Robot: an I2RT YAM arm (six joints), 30 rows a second.
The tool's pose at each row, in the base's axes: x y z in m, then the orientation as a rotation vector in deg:
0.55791 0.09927 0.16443 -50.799 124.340 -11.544
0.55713 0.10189 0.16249 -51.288 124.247 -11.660
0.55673 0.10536 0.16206 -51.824 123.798 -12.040
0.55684 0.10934 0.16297 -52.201 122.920 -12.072
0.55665 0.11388 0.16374 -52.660 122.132 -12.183
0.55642 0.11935 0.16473 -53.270 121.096 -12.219
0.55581 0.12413 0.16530 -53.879 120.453 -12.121
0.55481 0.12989 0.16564 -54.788 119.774 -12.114
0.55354 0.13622 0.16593 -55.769 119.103 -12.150
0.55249 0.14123 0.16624 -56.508 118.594 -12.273
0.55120 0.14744 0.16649 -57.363 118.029 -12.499
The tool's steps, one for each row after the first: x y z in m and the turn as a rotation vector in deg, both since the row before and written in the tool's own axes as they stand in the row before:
-0.00019 0.00315 0.00114 -0.093 0.044 -0.394
-0.00184 0.00296 0.00048 0.167 -0.176 -0.585
-0.00324 0.00249 -0.00002 0.140 -0.702 -0.466
-0.00342 0.00309 -0.00003 0.128 -0.578 -0.529
-0.00419 0.00366 -0.00004 0.092 -0.794 -0.669
-0.00335 0.00351 -0.00009 -0.119 -0.490 -0.537
-0.00376 0.00449 -0.00003 -0.182 -0.430 -0.782
-0.00409 0.00501 -0.00006 -0.192 -0.388 -0.845
-0.00332 0.00390 -0.00010 -0.086 -0.257 -0.670
-0.00410 0.00484 0.00000 -0.057 -0.241 -0.798

